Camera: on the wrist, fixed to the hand. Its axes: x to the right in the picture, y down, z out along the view.
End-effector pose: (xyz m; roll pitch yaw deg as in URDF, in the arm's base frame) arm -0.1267 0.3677 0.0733 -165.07 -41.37 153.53
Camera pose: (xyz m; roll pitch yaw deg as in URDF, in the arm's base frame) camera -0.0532 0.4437 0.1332 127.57 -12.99 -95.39
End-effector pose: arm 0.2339 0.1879 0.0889 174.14 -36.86 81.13
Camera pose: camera 0.2968 0.1316 0.1764 135.81 1.58 178.17
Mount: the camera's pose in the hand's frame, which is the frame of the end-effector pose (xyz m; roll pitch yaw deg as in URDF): 0.0157 0.0804 -0.0898 -8.27 8.77 -96.65
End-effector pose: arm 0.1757 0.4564 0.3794 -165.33 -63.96 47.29
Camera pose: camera 0.2137 0.3494 0.4227 106.55 -4.07 161.32
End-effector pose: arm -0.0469 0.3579 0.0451 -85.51 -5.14 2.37
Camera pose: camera -0.0200 0.2757 -0.0403 33.82 -72.28 -128.87
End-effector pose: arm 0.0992 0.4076 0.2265 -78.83 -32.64 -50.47
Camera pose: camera 0.0847 0.3112 0.1539 58.06 -46.42 159.06
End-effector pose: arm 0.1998 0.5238 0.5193 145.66 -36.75 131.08
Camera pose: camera 0.2504 0.4897 0.6244 135.25 24.29 -149.30
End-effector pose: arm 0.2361 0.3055 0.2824 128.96 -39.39 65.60
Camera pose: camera 0.1924 0.2558 0.3843 127.82 36.05 131.11
